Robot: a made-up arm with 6 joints.
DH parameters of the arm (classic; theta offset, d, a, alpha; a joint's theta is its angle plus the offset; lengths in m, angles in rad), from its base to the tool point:
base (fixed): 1.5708 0.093 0 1.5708
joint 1: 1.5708 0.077 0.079 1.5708
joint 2: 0 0.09 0.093 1.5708
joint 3: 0 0.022 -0.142 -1.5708
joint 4: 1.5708 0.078 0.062 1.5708
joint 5: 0 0.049 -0.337 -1.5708
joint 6: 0 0.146 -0.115 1.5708
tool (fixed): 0 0.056 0 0
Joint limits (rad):
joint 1: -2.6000..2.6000
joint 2: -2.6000..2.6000
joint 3: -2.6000..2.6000
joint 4: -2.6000..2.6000
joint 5: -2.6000..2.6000
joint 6: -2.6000..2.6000
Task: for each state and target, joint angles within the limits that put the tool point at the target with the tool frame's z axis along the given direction. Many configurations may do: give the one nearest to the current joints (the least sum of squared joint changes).
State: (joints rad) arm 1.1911 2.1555 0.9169 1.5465 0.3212 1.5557
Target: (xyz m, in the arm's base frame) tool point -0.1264 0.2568 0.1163 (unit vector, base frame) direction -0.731 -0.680 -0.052
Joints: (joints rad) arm 0.8649 2.3968 0.7235 2.2327 0.3142 0.7179
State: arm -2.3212 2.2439 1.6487 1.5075 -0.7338 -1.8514
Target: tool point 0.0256 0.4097 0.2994 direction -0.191 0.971 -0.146
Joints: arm -2.0394 2.5554 2.0179 1.3211 -1.3707 -1.8964
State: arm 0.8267 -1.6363 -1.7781 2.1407 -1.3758 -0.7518
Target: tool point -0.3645 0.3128 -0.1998 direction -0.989 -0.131 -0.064
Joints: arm 0.7408 -2.3842 -1.9569 2.0885 -1.1799 -0.7867
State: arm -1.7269 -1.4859 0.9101 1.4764 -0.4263 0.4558
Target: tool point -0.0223 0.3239 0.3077 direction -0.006 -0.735 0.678
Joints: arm -0.8499 -2.2646 1.6639 2.2355 0.0255 0.9829
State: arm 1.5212 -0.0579 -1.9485 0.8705 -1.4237 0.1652
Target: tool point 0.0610 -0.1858 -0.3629 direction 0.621 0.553 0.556
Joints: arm 2.0414 0.0536 -2.6000 0.3060 -0.8721 0.8514
